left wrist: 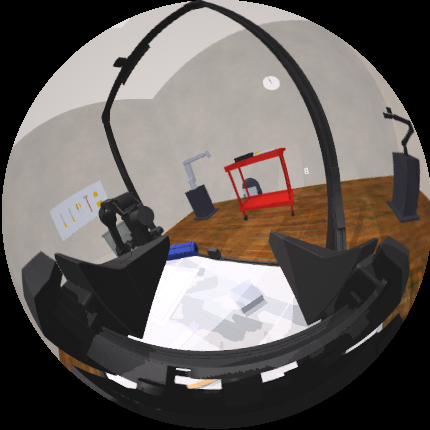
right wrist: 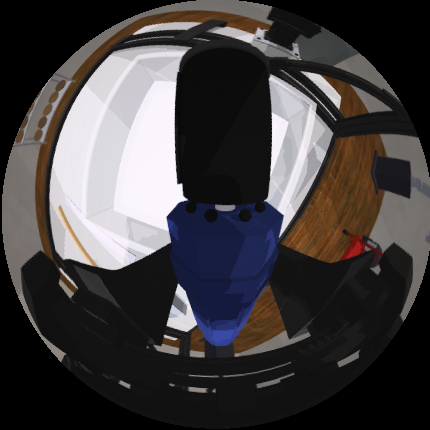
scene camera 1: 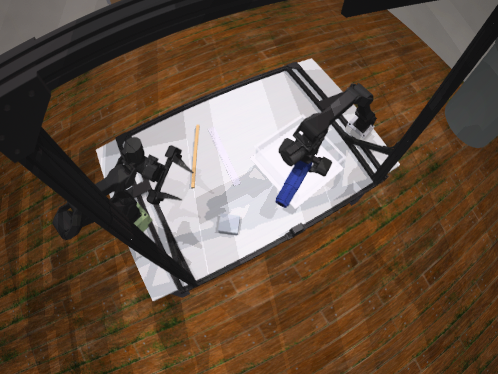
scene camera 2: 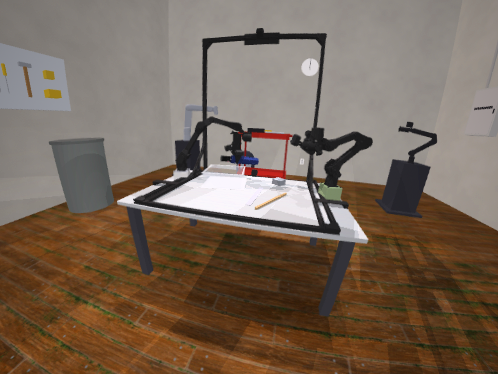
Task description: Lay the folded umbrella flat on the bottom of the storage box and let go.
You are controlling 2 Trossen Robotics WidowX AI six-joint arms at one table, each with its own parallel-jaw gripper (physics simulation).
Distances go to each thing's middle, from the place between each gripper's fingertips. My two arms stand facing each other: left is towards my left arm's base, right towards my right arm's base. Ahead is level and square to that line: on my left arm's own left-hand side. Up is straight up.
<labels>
I see my right gripper 80 mm short of the storage box [scene camera 1: 266,153], 50 mm to the left of it and 90 mm above it.
Right now my left hand is 46 cm to the left of the storage box, 25 cm above it and 6 cm short of it.
</labels>
